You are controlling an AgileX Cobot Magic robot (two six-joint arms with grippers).
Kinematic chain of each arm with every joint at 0, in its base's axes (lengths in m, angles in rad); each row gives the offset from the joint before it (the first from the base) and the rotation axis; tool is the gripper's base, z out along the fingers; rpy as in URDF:
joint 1: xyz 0 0 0.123 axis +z
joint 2: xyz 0 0 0 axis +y
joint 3: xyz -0.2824 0 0.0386 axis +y
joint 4: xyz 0.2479 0 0.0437 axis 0.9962 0 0.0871
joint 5: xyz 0 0 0 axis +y
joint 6: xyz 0.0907 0 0.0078 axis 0.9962 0 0.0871
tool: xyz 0 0 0 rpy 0 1.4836 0
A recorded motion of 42 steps. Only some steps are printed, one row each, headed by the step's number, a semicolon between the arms.
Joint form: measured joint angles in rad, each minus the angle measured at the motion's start. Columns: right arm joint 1, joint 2, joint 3, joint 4, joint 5, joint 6; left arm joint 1, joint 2, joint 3, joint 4, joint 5, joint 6.
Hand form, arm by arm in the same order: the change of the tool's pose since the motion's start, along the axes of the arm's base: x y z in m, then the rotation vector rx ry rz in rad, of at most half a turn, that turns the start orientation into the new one. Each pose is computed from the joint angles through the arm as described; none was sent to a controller.
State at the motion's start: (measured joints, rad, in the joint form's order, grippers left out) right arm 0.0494 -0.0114 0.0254 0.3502 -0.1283 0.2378; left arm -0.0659 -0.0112 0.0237 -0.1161 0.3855 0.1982
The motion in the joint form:
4: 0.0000 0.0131 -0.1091 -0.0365 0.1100 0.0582; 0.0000 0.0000 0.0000 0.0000 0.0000 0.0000
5: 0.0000 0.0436 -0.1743 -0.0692 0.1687 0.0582; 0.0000 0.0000 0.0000 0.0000 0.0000 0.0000
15: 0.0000 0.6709 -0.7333 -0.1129 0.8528 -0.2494; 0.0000 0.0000 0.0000 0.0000 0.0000 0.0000
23: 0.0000 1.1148 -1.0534 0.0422 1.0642 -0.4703; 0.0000 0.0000 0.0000 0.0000 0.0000 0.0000
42: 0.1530 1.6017 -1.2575 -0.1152 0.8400 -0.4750; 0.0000 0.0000 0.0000 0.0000 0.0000 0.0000
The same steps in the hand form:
4: -0.0045 0.0033 0.0267 0.0163 0.0074 0.0422; 0.0000 0.0000 0.0000 0.0000 0.0000 0.0000
5: -0.0053 0.0048 0.0418 -0.0197 0.0279 0.0527; 0.0000 0.0000 0.0000 0.0000 0.0000 0.0000
15: 0.0655 0.0214 0.1172 -0.4171 0.7114 0.2793; 0.0000 0.0000 0.0000 0.0000 0.0000 0.0000
23: 0.1557 0.0397 0.1343 -0.4874 0.9369 0.5428; 0.0000 0.0000 0.0000 0.0000 0.0000 0.0000
42: 0.2776 0.0837 0.0684 -0.6877 1.0109 0.5745; 0.0000 0.0000 0.0000 0.0000 0.0000 0.0000

